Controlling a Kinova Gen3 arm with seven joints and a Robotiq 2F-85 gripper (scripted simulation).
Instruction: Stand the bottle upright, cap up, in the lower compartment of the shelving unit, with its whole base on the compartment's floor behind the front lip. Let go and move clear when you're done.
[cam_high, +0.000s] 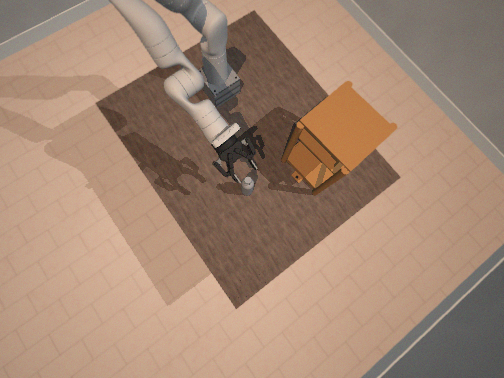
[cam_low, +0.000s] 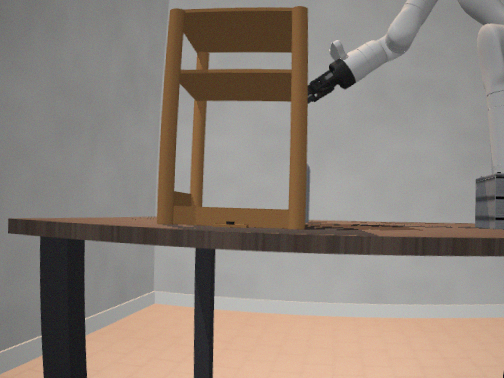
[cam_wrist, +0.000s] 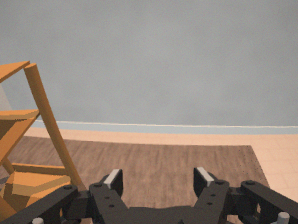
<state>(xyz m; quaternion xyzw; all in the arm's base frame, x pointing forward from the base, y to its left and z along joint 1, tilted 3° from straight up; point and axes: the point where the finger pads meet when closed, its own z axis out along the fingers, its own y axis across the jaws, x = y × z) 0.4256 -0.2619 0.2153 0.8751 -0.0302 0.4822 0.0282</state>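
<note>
Now: the grey bottle 190 mm below my hand and 10 mm to the left of it. From my hand the other things lie so: orange shelving unit 330 mm to the left, 130 mm below, 130 mm ahead.
</note>
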